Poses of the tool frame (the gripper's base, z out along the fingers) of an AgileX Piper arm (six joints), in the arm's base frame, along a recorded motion.
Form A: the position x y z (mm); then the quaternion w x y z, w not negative.
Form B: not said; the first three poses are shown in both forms.
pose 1, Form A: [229.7, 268.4, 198.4, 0.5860, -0.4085, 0.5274, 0.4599]
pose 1, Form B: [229.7, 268.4, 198.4, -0.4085, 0.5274, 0.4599, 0.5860]
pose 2, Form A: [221.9, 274.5, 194.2, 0.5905, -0.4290, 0.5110, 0.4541]
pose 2, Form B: [221.9, 274.5, 194.2, -0.4290, 0.5110, 0.4541, 0.5905]
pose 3, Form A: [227.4, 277.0, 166.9, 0.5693, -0.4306, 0.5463, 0.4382]
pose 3, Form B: [227.4, 277.0, 166.9, -0.4306, 0.5463, 0.4382, 0.5693]
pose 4, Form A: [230.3, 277.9, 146.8, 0.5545, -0.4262, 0.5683, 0.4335]
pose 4, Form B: [230.3, 277.9, 146.8, -0.4262, 0.5683, 0.4335, 0.5545]
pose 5, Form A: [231.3, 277.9, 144.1, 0.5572, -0.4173, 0.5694, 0.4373]
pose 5, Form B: [231.3, 277.9, 144.1, -0.4173, 0.5694, 0.4373, 0.5572]
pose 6, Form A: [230.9, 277.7, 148.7, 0.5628, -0.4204, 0.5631, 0.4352]
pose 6, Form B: [230.9, 277.7, 148.7, -0.4204, 0.5631, 0.4352, 0.5628]
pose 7, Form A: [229.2, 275.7, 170.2, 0.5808, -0.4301, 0.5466, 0.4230]
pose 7, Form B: [229.2, 275.7, 170.2, -0.4301, 0.5466, 0.4230, 0.5808]
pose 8, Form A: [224.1, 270.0, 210.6, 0.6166, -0.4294, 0.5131, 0.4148]
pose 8, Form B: [224.1, 270.0, 210.6, -0.4294, 0.5131, 0.4148, 0.6166]
